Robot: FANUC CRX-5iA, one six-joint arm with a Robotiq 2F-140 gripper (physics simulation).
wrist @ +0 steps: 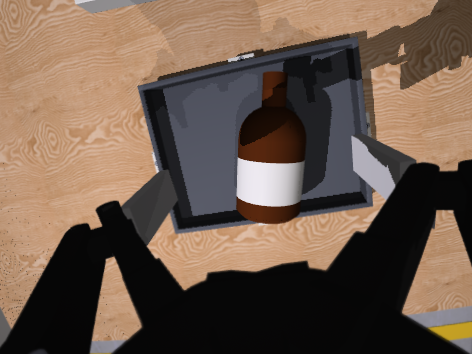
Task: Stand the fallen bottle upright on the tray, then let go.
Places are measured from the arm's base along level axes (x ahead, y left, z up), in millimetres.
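Where they show: gripper, fingertip midpoint: (pixel 258 169).
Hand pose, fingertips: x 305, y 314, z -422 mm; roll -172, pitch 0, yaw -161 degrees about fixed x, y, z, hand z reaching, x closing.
Observation:
After its pixels a point has its place.
A brown bottle (pixel 270 182) @[x 291, y 335, z -474 mm] with a white label lies on its side in the dark grey tray (pixel 200 145) @[x 382, y 319, z -547 mm]. Its neck points toward the top of the wrist view, and its base overlaps the tray's near wall in this view. My gripper (pixel 258 169) @[x 305, y 314, z -422 mm] is wide open and empty, with one finger on the left of the bottle and the other on the right, both apart from it. The fingertips appear over the tray's left and right sides. Their height above the tray is hard to tell.
The tray stands on a wood-grain table top (pixel 65 150) @[x 580, y 355, z -553 mm] and has low raised walls with small metal fittings. A light grey rail (pixel 107 5) @[x 512, y 166, z -541 mm] shows at the upper left edge. A grey and yellow border (pixel 452 331) shows at the lower right.

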